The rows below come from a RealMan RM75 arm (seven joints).
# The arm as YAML. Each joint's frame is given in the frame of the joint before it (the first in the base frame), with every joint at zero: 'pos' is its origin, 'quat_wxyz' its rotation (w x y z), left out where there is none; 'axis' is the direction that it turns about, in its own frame. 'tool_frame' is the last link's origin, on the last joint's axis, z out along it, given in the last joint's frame.
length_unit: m
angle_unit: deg
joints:
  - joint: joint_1
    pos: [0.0, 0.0, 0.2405]
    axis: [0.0, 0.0, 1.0]
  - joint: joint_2
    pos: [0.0, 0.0, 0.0]
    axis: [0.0, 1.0, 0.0]
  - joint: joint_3
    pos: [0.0, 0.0, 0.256]
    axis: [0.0, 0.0, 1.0]
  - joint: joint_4
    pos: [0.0, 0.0, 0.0]
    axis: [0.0, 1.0, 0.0]
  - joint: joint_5
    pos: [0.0, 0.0, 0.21]
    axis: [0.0, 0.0, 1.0]
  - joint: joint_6
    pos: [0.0, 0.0, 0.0]
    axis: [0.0, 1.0, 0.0]
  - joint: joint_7
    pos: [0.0, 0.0, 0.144]
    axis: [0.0, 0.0, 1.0]
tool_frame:
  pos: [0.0, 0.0, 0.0]
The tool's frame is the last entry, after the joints.
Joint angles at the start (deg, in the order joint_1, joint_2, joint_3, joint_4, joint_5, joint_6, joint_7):
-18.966 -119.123 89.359 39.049 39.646 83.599 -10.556
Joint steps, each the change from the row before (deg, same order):
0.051 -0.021 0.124 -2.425 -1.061 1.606 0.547
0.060 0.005 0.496 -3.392 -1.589 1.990 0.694
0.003 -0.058 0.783 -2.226 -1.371 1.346 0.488
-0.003 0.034 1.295 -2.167 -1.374 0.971 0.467
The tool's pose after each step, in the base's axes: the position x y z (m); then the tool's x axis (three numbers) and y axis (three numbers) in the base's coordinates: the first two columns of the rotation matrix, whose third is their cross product. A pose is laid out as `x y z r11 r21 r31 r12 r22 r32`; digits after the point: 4 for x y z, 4 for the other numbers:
-0.1908 0.3014 -0.0148 0.5537 -0.6628 0.5040 -0.0091 -0.6101 -0.7923
-0.2003 0.2957 -0.0174 0.5591 -0.6416 0.5251 0.0238 -0.6207 -0.7837
-0.2054 0.2912 -0.0199 0.5593 -0.6276 0.5415 0.0458 -0.6288 -0.7762
-0.2106 0.2865 -0.0236 0.5641 -0.6101 0.5564 0.0623 -0.6405 -0.7654

